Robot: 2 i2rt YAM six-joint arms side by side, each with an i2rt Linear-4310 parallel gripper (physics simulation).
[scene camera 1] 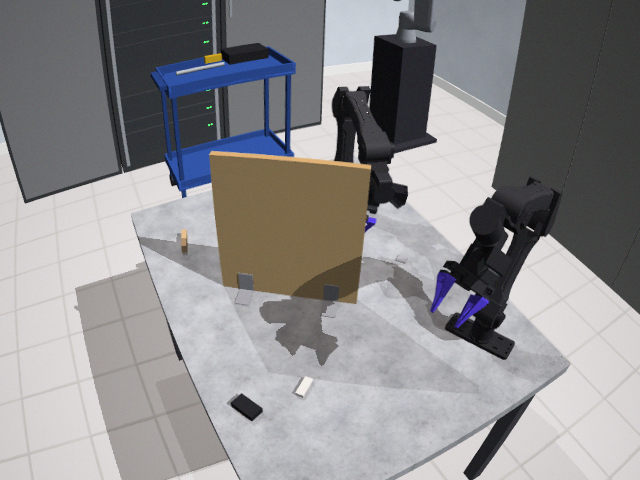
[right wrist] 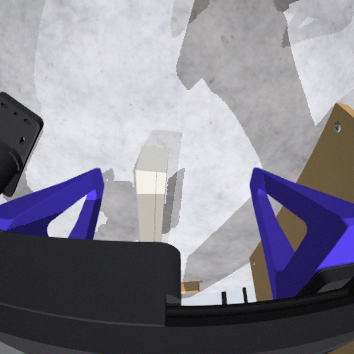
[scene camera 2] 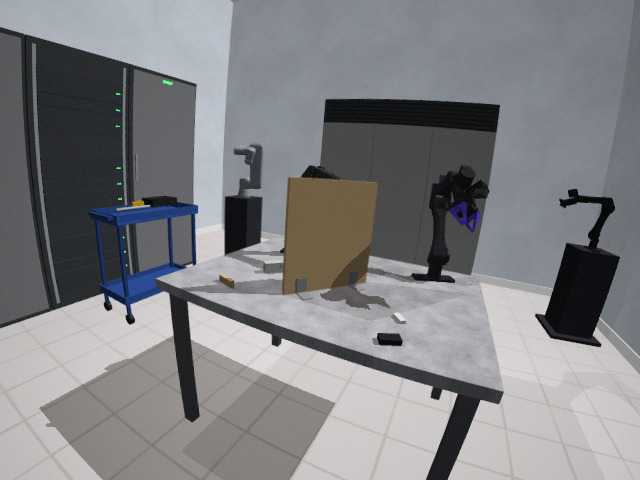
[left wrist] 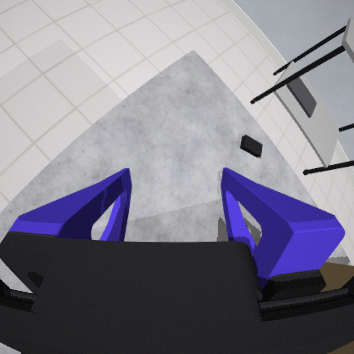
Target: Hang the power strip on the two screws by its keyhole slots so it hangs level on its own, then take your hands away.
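Frame: origin at the left arm's base, x ahead, y left, z up, level; millimetres.
Where they show: left gripper, fingertip midpoint: [scene camera 1: 443, 320] [scene camera 2: 468, 228] [left wrist: 175, 176]; right gripper, fingertip midpoint: [right wrist: 176, 175]; left arm's base, origin of the base link: [scene camera 1: 480, 337] [scene camera 2: 433, 278]; right arm's base, origin of the base link: [right wrist: 5, 152].
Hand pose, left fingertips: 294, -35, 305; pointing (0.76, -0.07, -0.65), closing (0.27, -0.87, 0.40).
Note:
Things, the pixels of their top centre, and the offset from my left fingertips, as dx, dy, dz. "*": a spot on its surface instead.
- pale power strip, middle of its top: [right wrist: 150, 239] [scene camera 2: 295, 260] -282, -616, -260
- upright wooden board, middle of its top: [scene camera 1: 287, 158] [scene camera 2: 336, 179] -109, -474, +115
- screw, surface spot: [right wrist: 337, 128] * -199, -335, -281
- black box, middle of its top: [scene camera 1: 246, 405] [left wrist: 253, 145] [scene camera 2: 390, 336] +250, -300, -289
- small white block, middle of its top: [scene camera 1: 304, 385] [scene camera 2: 399, 316] +116, -238, -294
- small wooden block, middle of its top: [right wrist: 184, 291] [scene camera 1: 183, 237] [scene camera 2: 226, 277] -57, -860, -278
The pale power strip [scene camera 2: 272, 266] [right wrist: 150, 182] lies on the table behind the board; its near part is hidden by the gripper body in the right wrist view. Its keyhole slots do not show. The upright wooden board [scene camera 1: 289, 222] [scene camera 2: 328, 232] [right wrist: 320, 167] bears two screws, one screw [right wrist: 337, 128] near the top right and another screw [right wrist: 253, 262] lower down in the right wrist view. My right gripper [right wrist: 176, 175] is wide open and empty above the strip, which shows between its fingers. My left gripper [scene camera 1: 445, 318] [scene camera 2: 467, 226] [left wrist: 175, 176] is half open and empty, away from strip and board.
A black box [scene camera 1: 246, 406] [scene camera 2: 389, 338] [left wrist: 251, 146] and a small white block [scene camera 1: 303, 386] [scene camera 2: 398, 317] lie in front of the board. A small wooden block [scene camera 1: 184, 241] [scene camera 2: 226, 280] [right wrist: 190, 287] lies beyond its far side. Metal brackets [scene camera 1: 245, 281] [scene camera 2: 301, 284] support the board's foot.

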